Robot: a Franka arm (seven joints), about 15 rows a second.
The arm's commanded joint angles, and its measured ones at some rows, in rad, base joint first. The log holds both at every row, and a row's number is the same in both.
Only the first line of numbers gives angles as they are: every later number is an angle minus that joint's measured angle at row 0.
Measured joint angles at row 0: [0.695 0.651 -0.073 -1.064 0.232 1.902 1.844]
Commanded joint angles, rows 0 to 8: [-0.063 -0.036 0.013 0.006 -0.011 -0.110 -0.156]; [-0.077 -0.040 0.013 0.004 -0.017 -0.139 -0.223]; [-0.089 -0.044 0.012 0.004 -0.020 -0.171 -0.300]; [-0.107 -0.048 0.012 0.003 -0.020 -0.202 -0.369]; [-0.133 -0.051 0.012 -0.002 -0.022 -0.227 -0.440]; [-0.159 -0.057 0.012 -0.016 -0.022 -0.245 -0.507]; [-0.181 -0.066 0.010 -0.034 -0.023 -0.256 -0.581]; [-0.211 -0.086 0.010 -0.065 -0.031 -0.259 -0.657]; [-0.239 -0.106 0.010 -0.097 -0.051 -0.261 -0.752]
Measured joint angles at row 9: [-0.184 -0.044 -0.003 -0.014 -0.020 -0.245 -0.598]
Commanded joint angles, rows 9 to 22: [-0.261 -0.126 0.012 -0.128 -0.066 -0.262 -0.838]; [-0.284 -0.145 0.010 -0.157 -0.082 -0.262 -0.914]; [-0.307 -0.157 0.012 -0.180 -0.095 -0.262 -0.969]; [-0.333 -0.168 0.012 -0.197 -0.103 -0.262 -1.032]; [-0.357 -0.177 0.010 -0.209 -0.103 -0.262 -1.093]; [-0.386 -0.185 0.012 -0.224 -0.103 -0.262 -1.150]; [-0.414 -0.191 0.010 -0.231 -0.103 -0.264 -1.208]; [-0.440 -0.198 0.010 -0.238 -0.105 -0.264 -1.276]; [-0.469 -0.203 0.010 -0.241 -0.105 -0.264 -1.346]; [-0.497 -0.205 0.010 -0.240 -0.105 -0.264 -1.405]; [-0.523 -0.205 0.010 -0.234 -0.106 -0.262 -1.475]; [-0.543 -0.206 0.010 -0.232 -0.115 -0.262 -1.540]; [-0.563 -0.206 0.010 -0.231 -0.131 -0.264 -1.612]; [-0.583 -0.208 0.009 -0.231 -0.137 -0.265 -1.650]
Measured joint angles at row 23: [-0.546 -0.176 -0.007 -0.199 -0.111 -0.263 -1.550]
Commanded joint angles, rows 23 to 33: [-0.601 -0.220 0.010 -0.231 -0.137 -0.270 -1.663]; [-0.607 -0.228 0.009 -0.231 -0.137 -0.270 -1.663]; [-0.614 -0.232 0.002 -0.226 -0.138 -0.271 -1.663]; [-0.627 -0.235 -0.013 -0.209 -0.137 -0.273 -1.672]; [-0.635 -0.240 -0.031 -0.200 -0.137 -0.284 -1.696]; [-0.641 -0.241 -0.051 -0.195 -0.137 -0.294 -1.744]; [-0.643 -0.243 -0.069 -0.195 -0.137 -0.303 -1.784]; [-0.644 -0.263 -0.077 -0.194 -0.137 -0.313 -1.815]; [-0.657 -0.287 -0.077 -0.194 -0.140 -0.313 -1.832]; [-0.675 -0.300 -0.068 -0.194 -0.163 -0.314 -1.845]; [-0.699 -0.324 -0.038 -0.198 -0.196 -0.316 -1.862]
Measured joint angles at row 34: [-0.661 -0.269 -0.080 -0.190 -0.150 -0.292 -1.821]
